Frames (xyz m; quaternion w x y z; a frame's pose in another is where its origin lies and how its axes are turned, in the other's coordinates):
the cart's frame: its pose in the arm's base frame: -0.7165 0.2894 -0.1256 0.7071 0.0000 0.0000 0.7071
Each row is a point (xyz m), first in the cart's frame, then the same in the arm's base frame.
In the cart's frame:
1: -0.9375 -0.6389 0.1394
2: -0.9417 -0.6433 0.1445
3: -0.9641 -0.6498 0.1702
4: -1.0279 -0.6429 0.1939
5: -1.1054 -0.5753 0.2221
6: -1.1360 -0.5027 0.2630
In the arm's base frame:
1: -0.0776 -0.6481 0.0138
2: -0.0732 -0.6523 0.0189
3: -0.0667 -0.6747 0.0446
4: -0.0736 -0.7385 0.0683
5: -0.1412 -0.8160 0.0965
6: -0.2138 -0.8466 0.1374

